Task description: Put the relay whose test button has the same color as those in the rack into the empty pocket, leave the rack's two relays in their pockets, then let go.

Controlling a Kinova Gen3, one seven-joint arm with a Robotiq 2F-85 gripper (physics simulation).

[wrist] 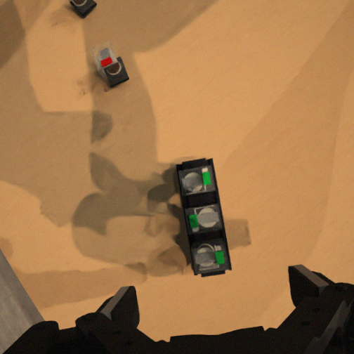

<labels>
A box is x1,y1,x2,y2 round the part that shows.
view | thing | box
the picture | my gripper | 2,264,353,353
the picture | green-button relay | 184,203,221,234
</labels>
